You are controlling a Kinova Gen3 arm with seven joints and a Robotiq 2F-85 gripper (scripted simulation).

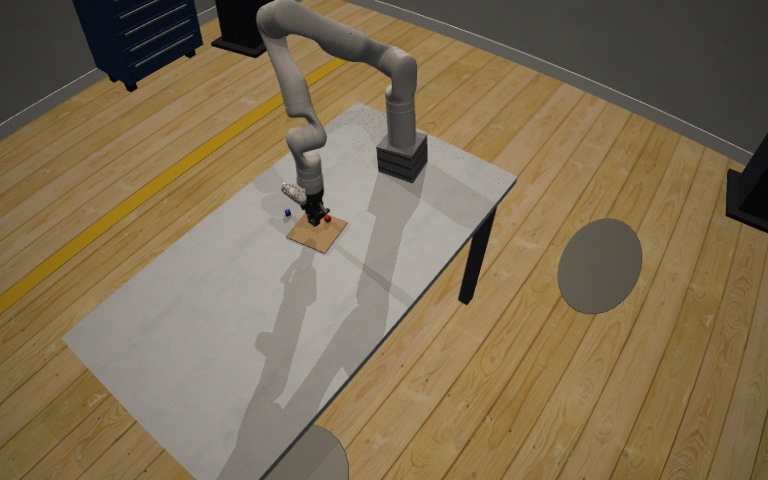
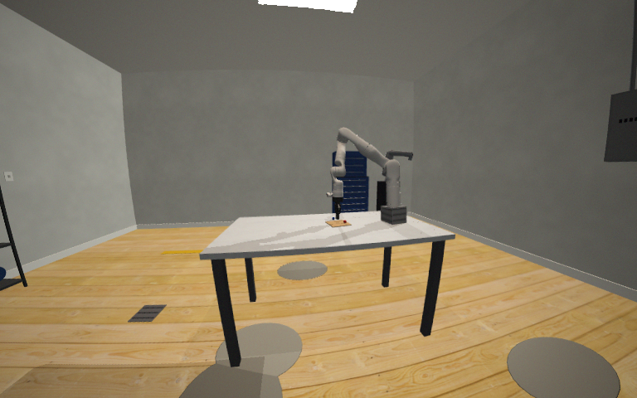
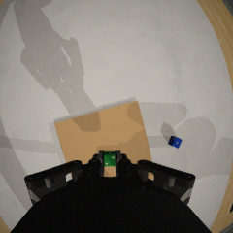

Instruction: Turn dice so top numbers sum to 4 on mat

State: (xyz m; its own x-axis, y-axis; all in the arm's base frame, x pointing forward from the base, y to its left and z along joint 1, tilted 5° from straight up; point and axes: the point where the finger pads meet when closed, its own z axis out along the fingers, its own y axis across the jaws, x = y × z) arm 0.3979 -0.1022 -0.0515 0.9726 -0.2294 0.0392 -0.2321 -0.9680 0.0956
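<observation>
My hand is 10 mm to the right of the tan mat and 50 mm above it. From my hand the other things lie so: blue die: 10 mm behind, 110 mm to the right, 40 mm below; green die: 10 mm below; red die: 50 mm behind, 20 mm to the left, 40 mm below.
</observation>
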